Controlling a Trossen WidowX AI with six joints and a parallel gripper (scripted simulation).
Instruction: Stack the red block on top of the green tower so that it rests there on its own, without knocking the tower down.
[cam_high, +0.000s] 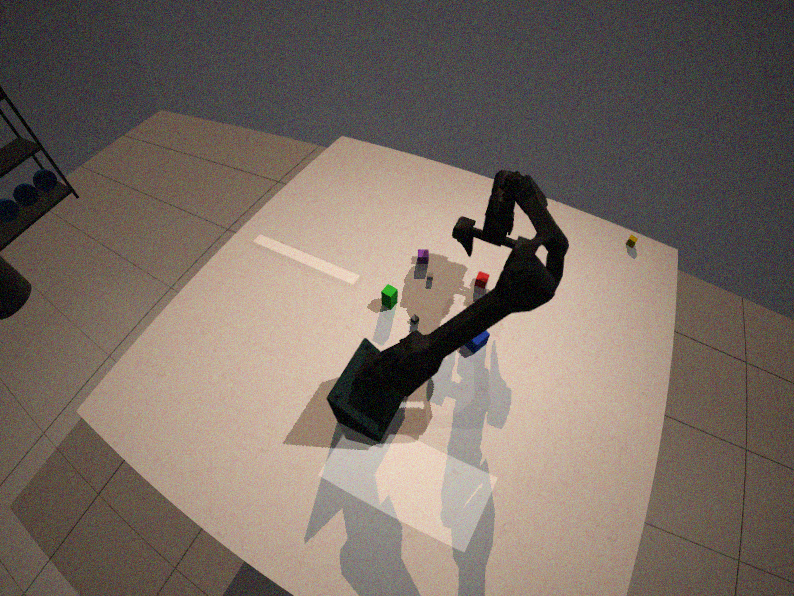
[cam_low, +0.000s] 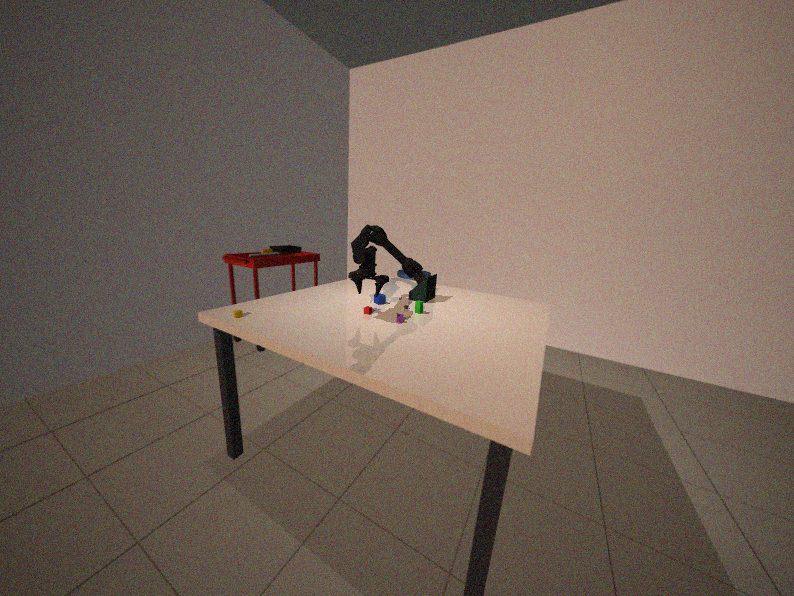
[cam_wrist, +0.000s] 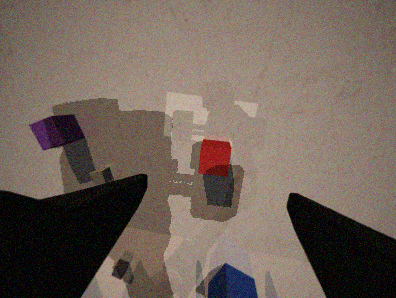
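The red block lies 7 cm below my gripper tip. Round my gripper tip: purple block 1 cm behind, 17 cm to the left, 7 cm below; then blue block 18 cm behind, 5 cm to the right, 6 cm below; then small grey block 19 cm behind, 10 cm to the left, 8 cm below.
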